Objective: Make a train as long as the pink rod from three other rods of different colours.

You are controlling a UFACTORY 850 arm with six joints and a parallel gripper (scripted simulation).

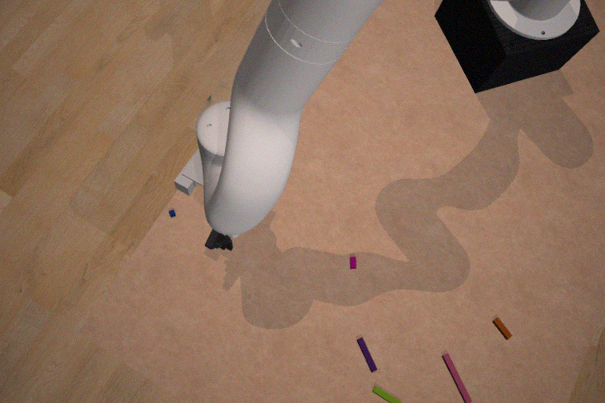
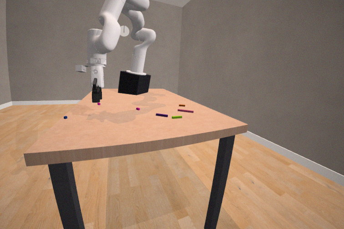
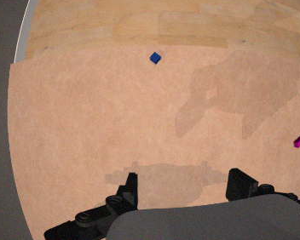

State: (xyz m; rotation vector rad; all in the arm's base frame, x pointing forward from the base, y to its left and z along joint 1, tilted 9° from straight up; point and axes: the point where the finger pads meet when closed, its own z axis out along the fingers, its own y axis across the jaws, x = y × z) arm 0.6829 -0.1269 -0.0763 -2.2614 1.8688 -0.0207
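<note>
Right now the blue rod is 60 mm ahead of my hand, 130 mm to the right of it and 70 mm below it. Also, from my hand: lime rod (50 mm ahead, 380 mm to the left, 70 mm below); purple rod (10 mm ahead, 310 mm to the left, 70 mm below); pink rod (50 mm behind, 450 mm to the left, 70 mm below).
</note>
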